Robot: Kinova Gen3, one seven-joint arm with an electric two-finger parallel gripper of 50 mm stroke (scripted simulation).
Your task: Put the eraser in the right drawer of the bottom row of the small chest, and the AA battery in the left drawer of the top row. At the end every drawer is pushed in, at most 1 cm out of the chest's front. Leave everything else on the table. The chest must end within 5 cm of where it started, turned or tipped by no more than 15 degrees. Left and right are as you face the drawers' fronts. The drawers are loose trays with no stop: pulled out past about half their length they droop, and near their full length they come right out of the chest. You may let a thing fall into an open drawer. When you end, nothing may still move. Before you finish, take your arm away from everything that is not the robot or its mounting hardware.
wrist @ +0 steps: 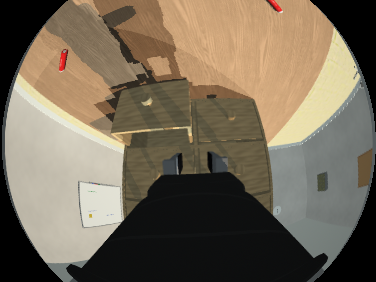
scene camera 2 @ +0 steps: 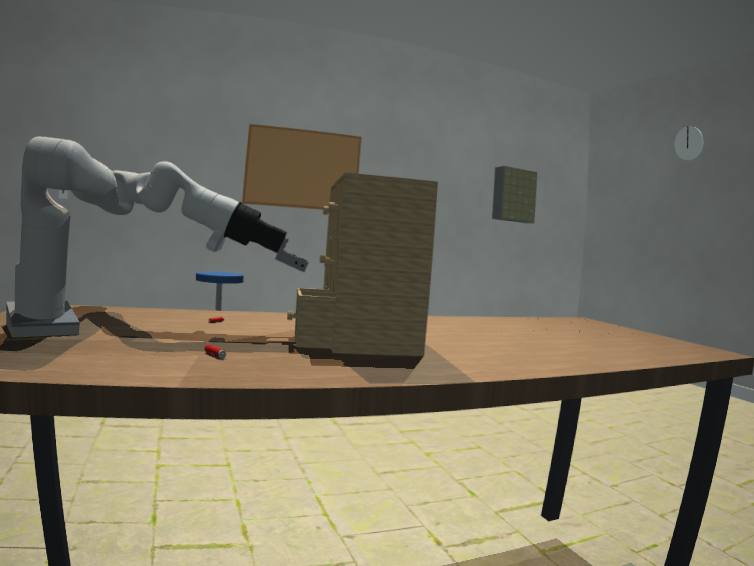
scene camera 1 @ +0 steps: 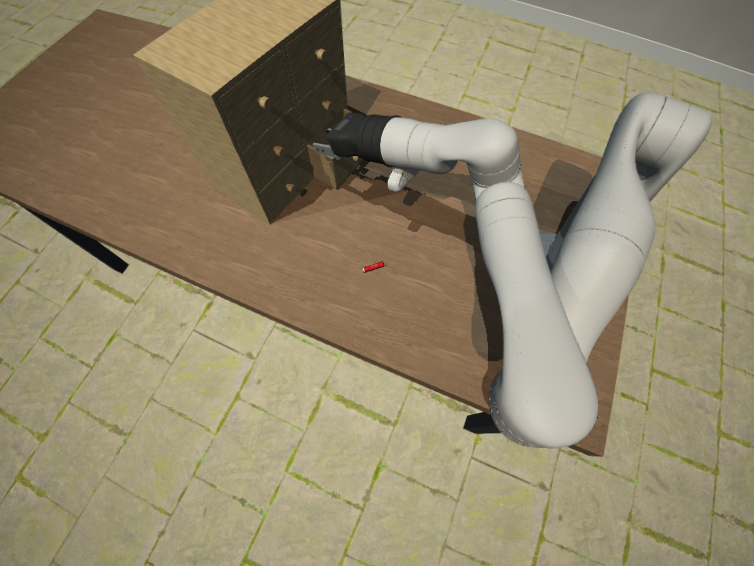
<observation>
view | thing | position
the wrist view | my gripper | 194,159
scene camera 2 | my gripper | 306,266
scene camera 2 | drawer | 314,323
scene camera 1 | my gripper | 322,140
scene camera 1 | drawer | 328,169
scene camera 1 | drawer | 247,105
</observation>
